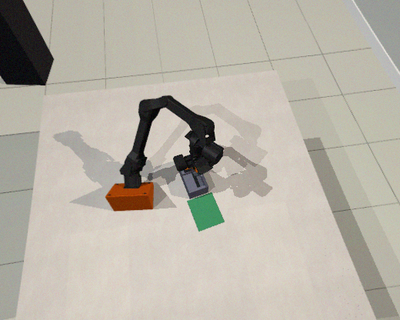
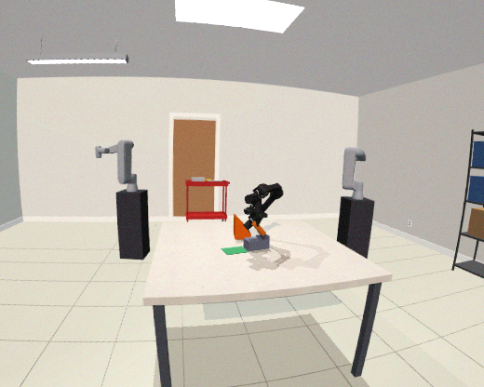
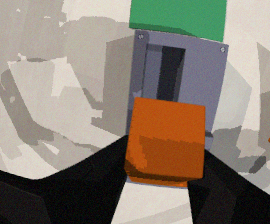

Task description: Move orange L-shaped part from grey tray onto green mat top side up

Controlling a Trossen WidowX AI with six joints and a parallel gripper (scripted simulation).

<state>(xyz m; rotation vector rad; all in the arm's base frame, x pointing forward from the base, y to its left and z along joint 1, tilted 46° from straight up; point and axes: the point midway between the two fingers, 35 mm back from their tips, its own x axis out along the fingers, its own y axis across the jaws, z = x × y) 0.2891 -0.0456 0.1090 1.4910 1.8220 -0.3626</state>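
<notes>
My gripper tip is now 170 mm above the green mat, 140 mm to the left of it and 40 mm short of it. The rest, counted from my gripper tip: orange L-shaped part 30 mm below, 30 mm behind, 20 mm to the left.
</notes>
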